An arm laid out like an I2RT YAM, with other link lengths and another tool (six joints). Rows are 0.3 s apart.
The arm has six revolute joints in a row. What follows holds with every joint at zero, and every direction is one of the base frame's. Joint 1 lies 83.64 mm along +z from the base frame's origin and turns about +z. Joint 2 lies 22.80 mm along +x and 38.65 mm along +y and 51.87 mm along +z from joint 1 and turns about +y. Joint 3 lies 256.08 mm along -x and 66.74 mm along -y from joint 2 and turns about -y. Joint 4 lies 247.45 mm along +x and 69.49 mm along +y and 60.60 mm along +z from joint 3 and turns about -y. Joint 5 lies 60.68 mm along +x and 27.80 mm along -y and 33.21 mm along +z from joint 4 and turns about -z. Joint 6 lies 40.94 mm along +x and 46.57 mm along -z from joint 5 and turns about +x. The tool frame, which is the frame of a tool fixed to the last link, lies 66.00 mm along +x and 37.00 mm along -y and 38.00 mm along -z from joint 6; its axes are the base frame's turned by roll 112.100, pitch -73.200 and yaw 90.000 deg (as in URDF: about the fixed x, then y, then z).
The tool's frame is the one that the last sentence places.
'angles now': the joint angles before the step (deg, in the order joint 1, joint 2, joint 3, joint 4, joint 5, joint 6). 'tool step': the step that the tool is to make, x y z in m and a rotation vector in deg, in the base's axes. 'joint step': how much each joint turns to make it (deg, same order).
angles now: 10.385 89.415 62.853 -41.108 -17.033 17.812
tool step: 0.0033 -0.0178 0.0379 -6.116 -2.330 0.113
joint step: -0.973 -1.948 6.774 -8.358 5.522 -3.572
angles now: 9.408 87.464 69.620 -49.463 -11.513 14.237
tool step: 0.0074 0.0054 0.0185 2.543 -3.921 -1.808
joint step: 0.077 -1.426 2.506 0.883 -0.889 2.553
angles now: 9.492 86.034 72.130 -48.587 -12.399 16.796
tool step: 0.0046 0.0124 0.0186 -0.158 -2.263 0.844
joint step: 2.552 0.195 4.100 -1.458 1.328 1.245
